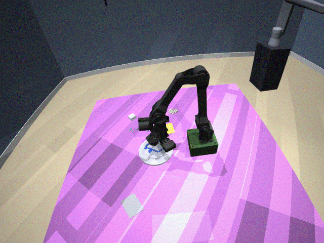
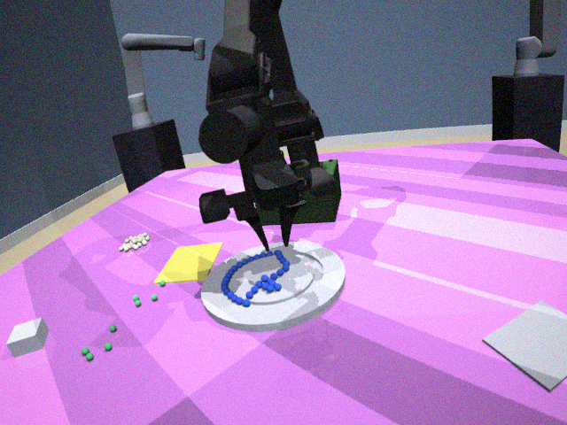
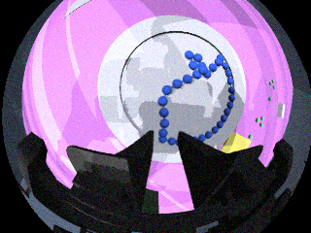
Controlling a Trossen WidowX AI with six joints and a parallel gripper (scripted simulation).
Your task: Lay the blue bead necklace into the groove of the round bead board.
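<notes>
Right now my gripper tip is 50 mm short of the round white bead board and 20 mm above it. Round my gripper tip: yellow sheet (20 mm behind, 160 mm to the right, 30 mm below); then grey tile (190 mm ahead, 300 mm to the left, 30 mm below); then cube (200 mm ahead, 330 mm to the right, 20 mm below).
</notes>
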